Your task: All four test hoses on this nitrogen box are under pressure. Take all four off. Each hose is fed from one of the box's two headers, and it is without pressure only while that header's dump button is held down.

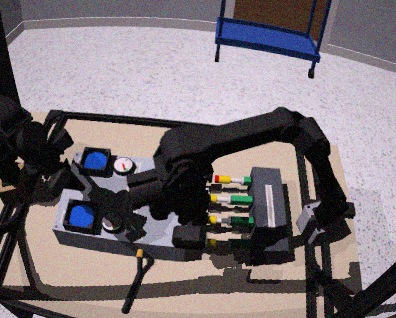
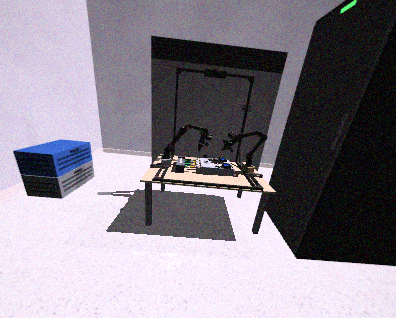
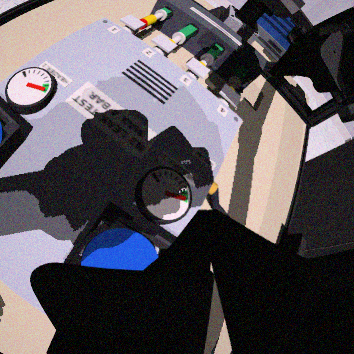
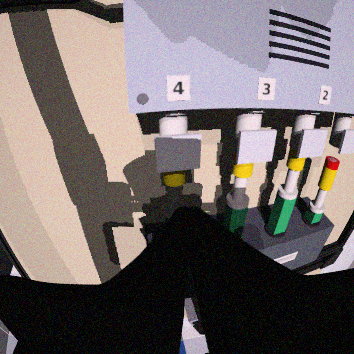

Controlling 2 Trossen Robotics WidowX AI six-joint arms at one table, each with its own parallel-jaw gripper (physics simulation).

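Seen in the pictures: left gripper, fingertip midpoint: (image 1: 84,189) (image 2: 221,150) (image 3: 206,218); right gripper, fingertip midpoint: (image 1: 197,222) (image 2: 198,151) (image 3: 270,72) (image 4: 186,216); left arm's base, origin of the base link: (image 1: 10,177) (image 2: 248,165); right arm's base, origin of the base link: (image 1: 325,215) (image 2: 166,157) (image 3: 244,18).
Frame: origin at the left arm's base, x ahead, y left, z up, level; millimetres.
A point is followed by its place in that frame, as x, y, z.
The grey nitrogen box (image 1: 159,230) {404, -284, -4} (image 3: 105,60) {452, -130, -4} (image 4: 211,70) {444, -284, -4} carries two blue dump buttons (image 1: 96,161) {294, -29, 12} (image 1: 81,216) {217, -204, 12} (image 3: 119,250) {231, -199, 12}, each with a round gauge (image 1: 124,165) {370, -66, 11} (image 3: 165,194) {292, -235, 12} beside it. Four hoses (image 1: 231,180) {647, -173, -25} (image 1: 231,199) {618, -237, -20} (image 1: 231,219) {592, -298, -19} (image 4: 239,197) {580, -293, -22} run from its numbered ports to a dark manifold block (image 1: 269,202) {706, -291, -3}. Hose 1 (image 4: 327,177) {626, -167, -22} shows a red band at its port end. My left gripper (image 2: 227,146) {246, -212, 126} (image 3: 206,218) {246, -212, 126} is shut and empty, raised over the near button and gauge. My right gripper (image 2: 203,143) (image 4: 186,216) {476, -338, 80} is shut and empty, above hose 4, whose yellow collar (image 4: 173,179) {522, -345, -18} shows under its coupling.
A black tool with a yellow tip (image 1: 133,284) {299, -386, -70} lies in front of the box. Black frame rails (image 1: 118,119) {405, 220, -67} edge the table. A blue cart (image 1: 266,38) stands behind the table. A tall dark cabinet (image 2: 323,126) and stacked blue and grey crates (image 2: 64,164) stand on the floor.
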